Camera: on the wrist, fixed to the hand. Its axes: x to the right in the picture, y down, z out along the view.
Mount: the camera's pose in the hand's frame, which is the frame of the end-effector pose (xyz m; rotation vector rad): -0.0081 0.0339 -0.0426 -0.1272 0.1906 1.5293
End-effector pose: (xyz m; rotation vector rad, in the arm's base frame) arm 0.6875 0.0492 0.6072 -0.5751 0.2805 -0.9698
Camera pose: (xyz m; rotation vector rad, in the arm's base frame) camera 0.6866 0.0565 0.5526 -0.2317 0.7913 0.4859
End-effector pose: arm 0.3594 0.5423 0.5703 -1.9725 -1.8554 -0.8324
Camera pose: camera 0.3841 0.5069 0.6044 -2.4185 0.1099 -0.5188
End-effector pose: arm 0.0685 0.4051 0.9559 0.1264 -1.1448 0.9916
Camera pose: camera 0.0738 0.4437 0.9170 -1.0794 -1.0159 2.1642
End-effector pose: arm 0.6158 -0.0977 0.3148 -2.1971 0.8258 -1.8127
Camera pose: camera 0.5643 -0.1128 0.3024 -0.7259 1.8843 -1.0608
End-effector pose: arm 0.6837 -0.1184 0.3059 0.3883 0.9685 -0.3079
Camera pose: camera 0.6624 -0.0684 0.2973 0.9275 0.6370 1.1845
